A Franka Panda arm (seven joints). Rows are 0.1 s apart.
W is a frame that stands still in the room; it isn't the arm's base.
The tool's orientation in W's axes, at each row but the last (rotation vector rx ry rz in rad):
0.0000, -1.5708, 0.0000
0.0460, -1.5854, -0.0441
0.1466, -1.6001, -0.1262
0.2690, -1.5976, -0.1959
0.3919, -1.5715, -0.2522
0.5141, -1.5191, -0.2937
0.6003, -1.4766, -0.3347
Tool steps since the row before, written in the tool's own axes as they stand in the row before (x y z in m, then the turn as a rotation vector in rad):
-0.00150, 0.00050, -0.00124, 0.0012, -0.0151, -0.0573
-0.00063, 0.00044, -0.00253, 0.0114, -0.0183, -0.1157
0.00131, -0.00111, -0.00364, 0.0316, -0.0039, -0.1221
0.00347, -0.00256, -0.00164, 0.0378, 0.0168, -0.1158
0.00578, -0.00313, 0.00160, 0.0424, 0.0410, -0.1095
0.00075, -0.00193, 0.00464, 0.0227, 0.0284, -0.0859
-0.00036, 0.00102, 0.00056, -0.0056, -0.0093, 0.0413
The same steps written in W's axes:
0.00124, 0.00050, -0.00150, 0.0573, -0.0151, 0.0012
0.00254, 0.00048, -0.00057, 0.1155, -0.0188, 0.0121
0.00361, -0.00128, 0.00122, 0.1211, -0.0081, 0.0347
0.00166, -0.00339, 0.00265, 0.1135, 0.0097, 0.0463
-0.00135, -0.00529, 0.00399, 0.1050, 0.0294, 0.0598
-0.00431, -0.00266, -0.00042, 0.0824, 0.0250, 0.0359
-0.00073, 0.00093, 0.00027, -0.0398, -0.0115, -0.0104

